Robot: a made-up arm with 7 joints. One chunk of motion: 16 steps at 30 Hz.
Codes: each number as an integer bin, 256 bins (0 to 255) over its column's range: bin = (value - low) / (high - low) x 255, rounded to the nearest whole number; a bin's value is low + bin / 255 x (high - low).
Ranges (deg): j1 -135..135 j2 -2.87..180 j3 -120.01..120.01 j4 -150..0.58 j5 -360.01..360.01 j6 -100.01..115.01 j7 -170.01..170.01
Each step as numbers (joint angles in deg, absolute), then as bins.
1 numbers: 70.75 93.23 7.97 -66.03 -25.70 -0.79 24.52
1 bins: 194 134 136 142 118 118 146
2 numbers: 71.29 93.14 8.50 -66.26 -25.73 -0.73 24.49
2 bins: 195 134 137 142 118 118 146
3 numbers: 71.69 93.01 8.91 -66.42 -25.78 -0.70 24.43
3 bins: 195 134 137 142 118 118 146
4 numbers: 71.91 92.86 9.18 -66.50 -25.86 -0.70 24.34
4 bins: 195 133 137 141 118 118 146
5 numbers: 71.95 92.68 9.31 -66.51 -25.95 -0.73 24.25
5 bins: 195 133 137 141 118 118 146
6 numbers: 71.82 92.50 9.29 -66.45 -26.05 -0.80 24.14
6 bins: 195 133 137 141 118 118 146
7 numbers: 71.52 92.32 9.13 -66.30 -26.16 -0.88 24.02
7 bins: 195 133 137 142 118 118 146
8 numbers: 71.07 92.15 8.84 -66.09 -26.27 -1.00 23.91
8 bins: 195 132 137 142 118 117 145
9 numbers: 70.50 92.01 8.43 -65.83 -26.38 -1.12 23.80
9 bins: 194 132 136 143 118 117 145
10 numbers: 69.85 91.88 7.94 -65.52 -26.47 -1.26 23.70
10 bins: 193 132 136 143 118 117 145
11 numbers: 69.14 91.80 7.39 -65.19 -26.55 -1.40 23.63
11 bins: 193 132 135 144 118 117 145
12 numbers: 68.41 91.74 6.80 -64.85 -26.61 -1.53 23.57
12 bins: 192 132 135 144 118 117 145
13 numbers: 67.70 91.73 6.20 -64.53 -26.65 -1.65 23.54
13 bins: 191 132 134 145 118 117 145
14 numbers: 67.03 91.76 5.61 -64.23 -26.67 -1.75 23.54
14 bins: 191 132 133 145 118 117 145
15 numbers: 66.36 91.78 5.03 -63.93 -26.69 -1.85 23.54
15 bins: 190 132 133 146 118 116 145
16 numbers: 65.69 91.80 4.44 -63.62 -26.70 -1.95 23.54
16 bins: 190 132 132 146 118 116 145
